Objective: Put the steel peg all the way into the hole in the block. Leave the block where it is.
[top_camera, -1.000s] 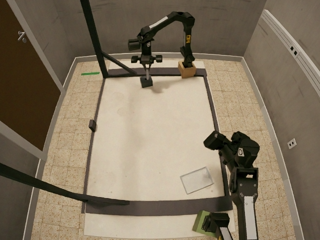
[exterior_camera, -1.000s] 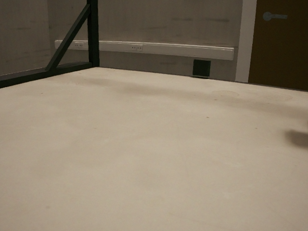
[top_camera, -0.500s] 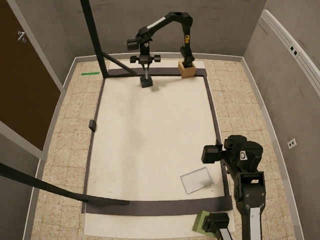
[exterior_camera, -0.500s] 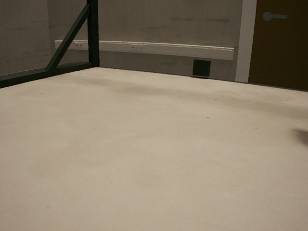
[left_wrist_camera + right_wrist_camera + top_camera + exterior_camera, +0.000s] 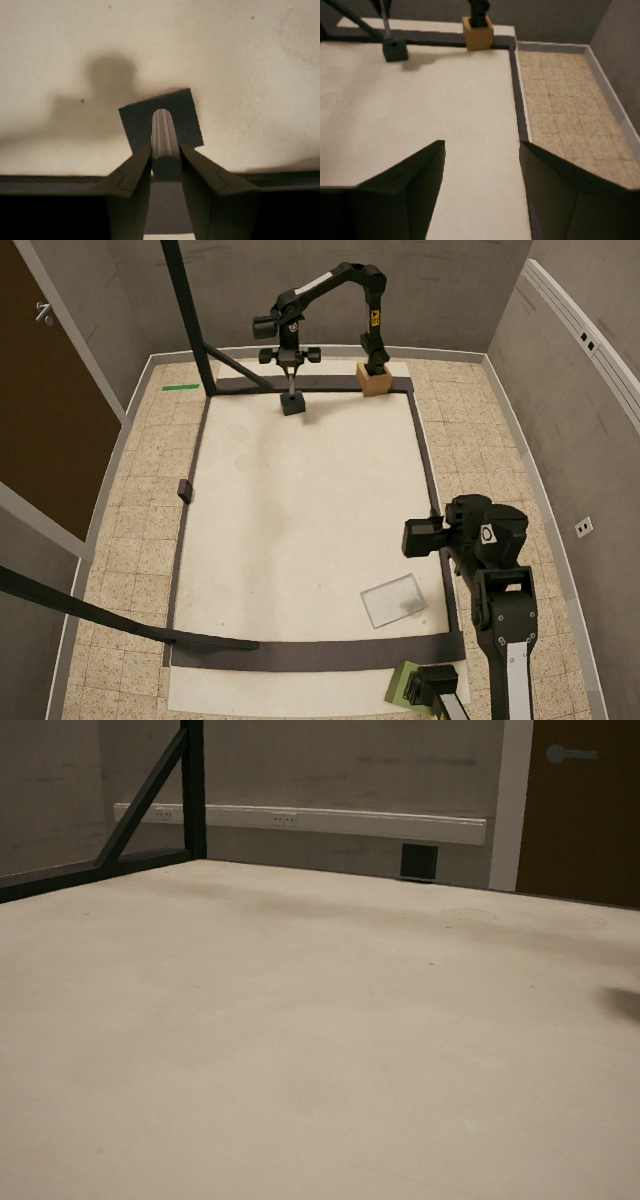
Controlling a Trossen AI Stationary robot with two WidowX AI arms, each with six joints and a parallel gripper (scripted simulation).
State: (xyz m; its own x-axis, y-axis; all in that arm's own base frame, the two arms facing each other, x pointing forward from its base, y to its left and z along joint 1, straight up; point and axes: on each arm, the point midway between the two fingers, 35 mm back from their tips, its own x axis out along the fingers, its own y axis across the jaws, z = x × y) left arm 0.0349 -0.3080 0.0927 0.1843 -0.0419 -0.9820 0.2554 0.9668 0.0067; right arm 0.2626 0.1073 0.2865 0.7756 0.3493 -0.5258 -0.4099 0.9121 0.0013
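My left gripper is now 10 mm to the left of the steel peg and 50 mm above it. From my left hand the other things lie so: clear flat plate 270 mm ahead, 670 mm to the right, 170 mm below; then dark grey block 140 mm below.
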